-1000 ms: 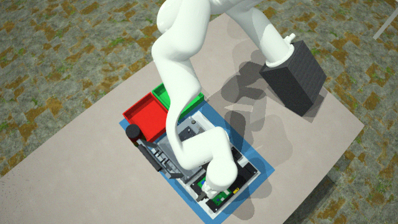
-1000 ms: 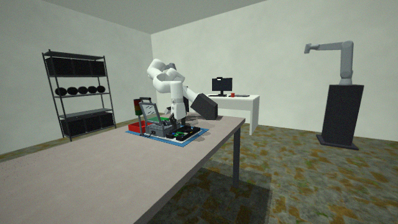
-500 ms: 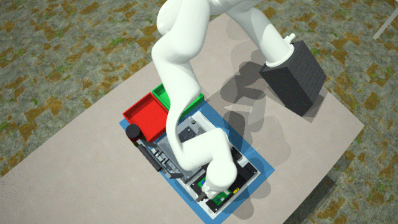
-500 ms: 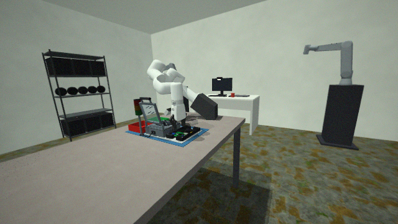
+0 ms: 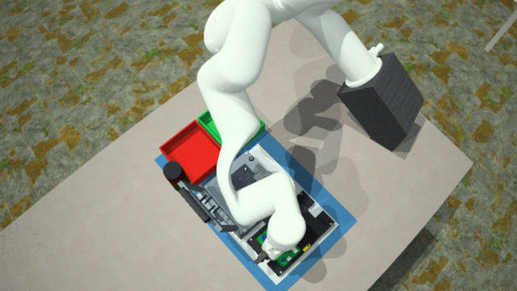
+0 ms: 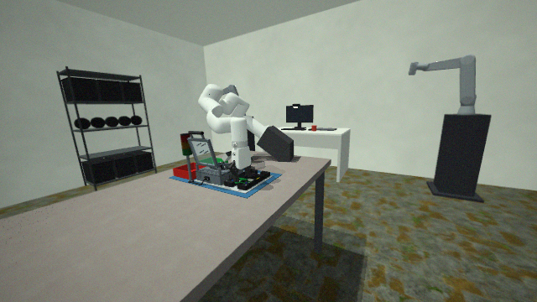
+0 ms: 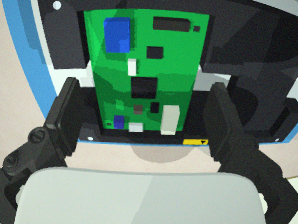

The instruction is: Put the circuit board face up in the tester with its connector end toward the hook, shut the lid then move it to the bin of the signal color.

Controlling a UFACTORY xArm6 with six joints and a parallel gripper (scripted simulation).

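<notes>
My hand is 2 cm above the green circuit board. Also, from my hand: red bin 37 cm to the right, 3 cm below; black latch hook 11 cm to the right, 10 cm behind, 5 cm above; tester lid 17 cm to the right, 14 cm above, 8 cm ahead.
</notes>
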